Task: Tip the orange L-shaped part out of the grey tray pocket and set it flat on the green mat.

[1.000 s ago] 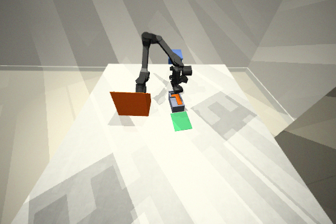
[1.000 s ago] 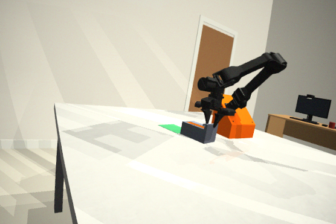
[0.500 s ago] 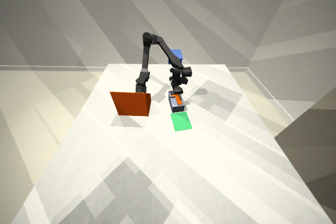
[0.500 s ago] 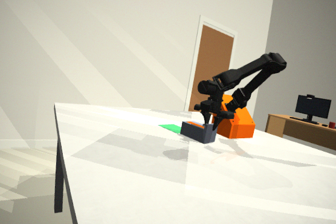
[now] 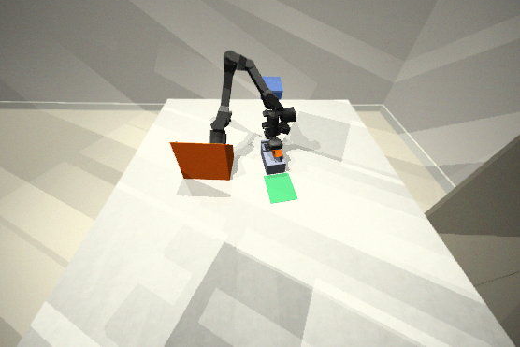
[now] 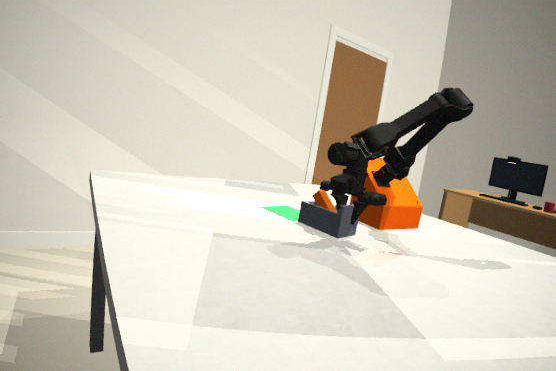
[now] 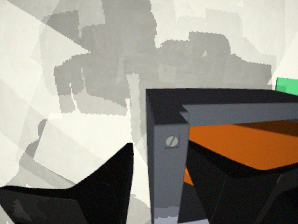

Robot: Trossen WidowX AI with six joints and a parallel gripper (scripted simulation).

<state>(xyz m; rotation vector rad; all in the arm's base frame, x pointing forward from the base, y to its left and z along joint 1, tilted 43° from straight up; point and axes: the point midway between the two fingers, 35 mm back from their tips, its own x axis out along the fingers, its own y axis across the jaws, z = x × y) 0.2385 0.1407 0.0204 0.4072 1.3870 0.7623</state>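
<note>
The orange L-shaped part is 10 mm ahead of my gripper tip, 60 mm to the right of it and 10 mm above it. The rest, counted from my gripper tip: green mat (40 mm ahead, 220 mm to the right, 50 mm below).
</note>
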